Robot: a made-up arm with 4 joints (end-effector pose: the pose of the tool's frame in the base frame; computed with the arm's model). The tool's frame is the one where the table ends.
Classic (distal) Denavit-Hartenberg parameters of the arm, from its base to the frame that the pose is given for. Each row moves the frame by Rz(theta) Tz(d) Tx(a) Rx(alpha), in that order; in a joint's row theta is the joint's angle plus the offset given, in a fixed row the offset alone. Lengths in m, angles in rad.
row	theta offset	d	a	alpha
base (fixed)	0	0.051	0	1.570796
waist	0	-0.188	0.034	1.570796
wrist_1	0	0.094	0.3	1.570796
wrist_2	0	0.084	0.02	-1.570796
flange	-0.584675	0	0.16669	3.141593
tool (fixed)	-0.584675	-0.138	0	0
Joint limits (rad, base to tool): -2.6..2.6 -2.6..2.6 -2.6..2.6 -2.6..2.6
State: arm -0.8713 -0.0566 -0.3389 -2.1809
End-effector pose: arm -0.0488 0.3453 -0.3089 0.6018 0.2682 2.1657
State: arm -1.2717 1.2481 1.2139 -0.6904
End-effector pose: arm -0.1011 0.0806 -0.3220 0.6052 1.8068 -1.1435
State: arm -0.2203 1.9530 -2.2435 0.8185
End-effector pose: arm -0.0035 -0.1021 0.1896 -1.5061 -2.1290 -1.0580
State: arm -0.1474 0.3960 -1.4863 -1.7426
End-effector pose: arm 0.4746 0.2117 -0.2214 -1.2943 -0.6543 1.1638
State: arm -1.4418 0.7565 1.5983 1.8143
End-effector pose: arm -0.1517 0.0251 -0.0697 1.9313 -1.6094 0.7145
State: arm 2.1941 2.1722 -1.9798 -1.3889
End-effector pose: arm 0.0783 -0.3129 0.0804 -0.4751 -0.9470 -2.0958
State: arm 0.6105 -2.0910 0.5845 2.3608
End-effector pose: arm 0.1132 0.4115 -0.1156 -0.3772 -0.9526 -0.4030
